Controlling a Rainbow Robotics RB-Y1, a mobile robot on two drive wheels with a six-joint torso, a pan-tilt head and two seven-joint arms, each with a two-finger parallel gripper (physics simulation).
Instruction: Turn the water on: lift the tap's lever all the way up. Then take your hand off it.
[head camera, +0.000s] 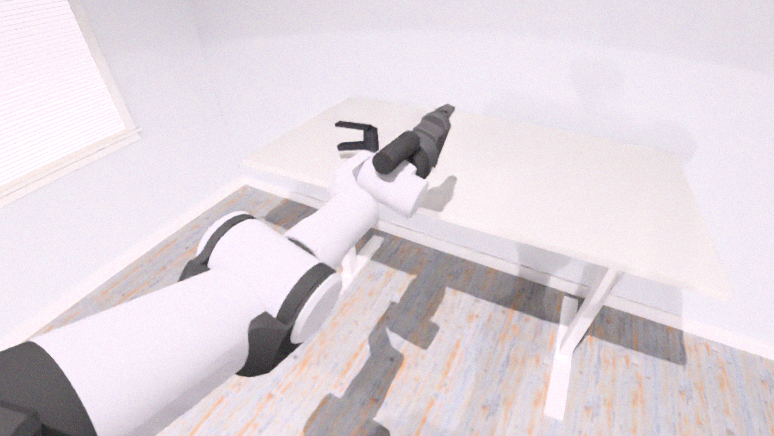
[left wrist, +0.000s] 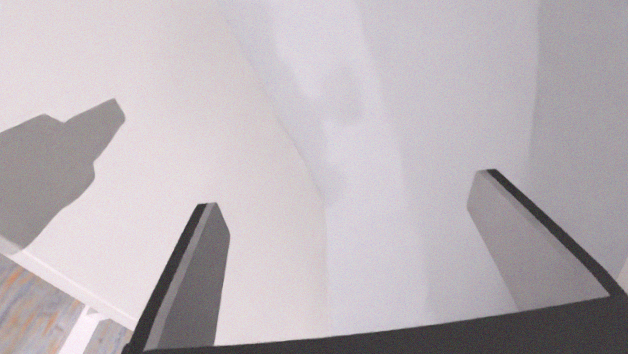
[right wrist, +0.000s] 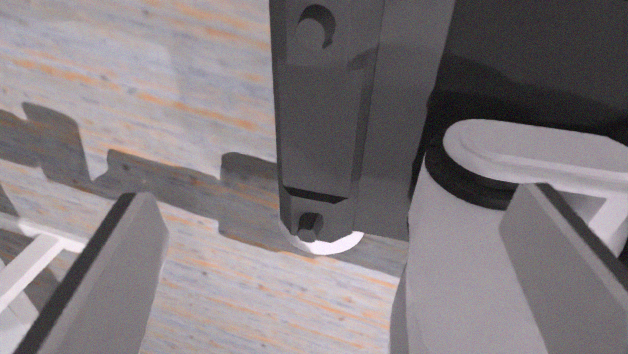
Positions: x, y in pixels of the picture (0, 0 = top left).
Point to my right gripper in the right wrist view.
334, 210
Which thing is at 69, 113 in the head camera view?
A window with blinds.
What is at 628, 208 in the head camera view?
A white table.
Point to a white table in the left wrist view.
123, 123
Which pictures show my left gripper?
The head camera view and the left wrist view only.
